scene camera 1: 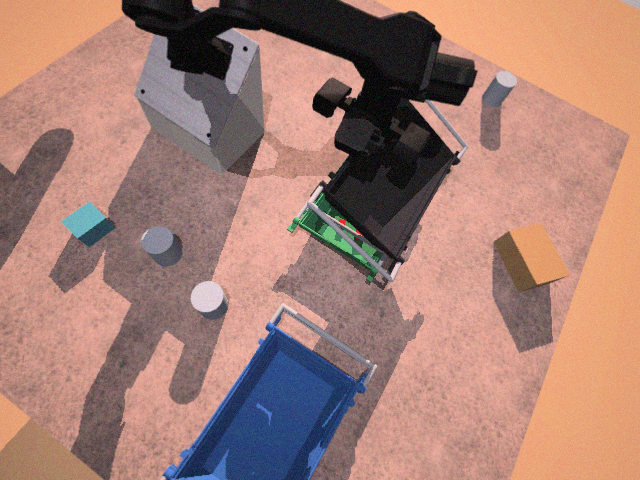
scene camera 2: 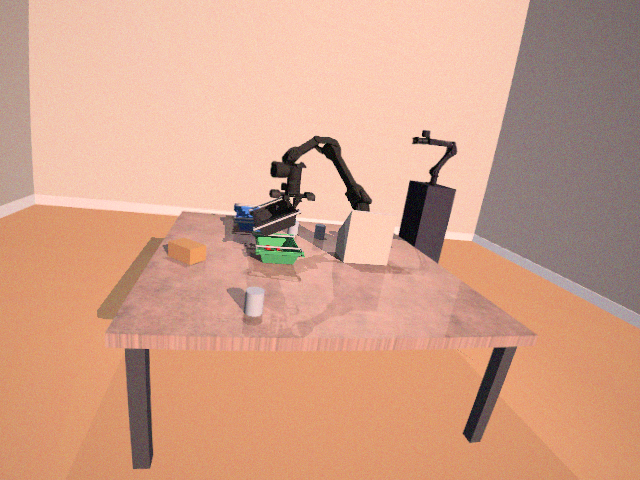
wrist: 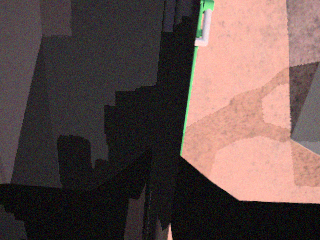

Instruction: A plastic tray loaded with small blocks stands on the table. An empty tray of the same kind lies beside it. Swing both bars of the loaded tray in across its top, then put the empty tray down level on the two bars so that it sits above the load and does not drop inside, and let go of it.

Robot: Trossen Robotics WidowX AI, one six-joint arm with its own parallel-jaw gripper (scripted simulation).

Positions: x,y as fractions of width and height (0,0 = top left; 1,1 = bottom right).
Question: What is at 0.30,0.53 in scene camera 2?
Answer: An orange box.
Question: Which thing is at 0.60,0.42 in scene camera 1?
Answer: A black tray.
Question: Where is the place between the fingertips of the gripper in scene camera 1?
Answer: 0.56,0.32
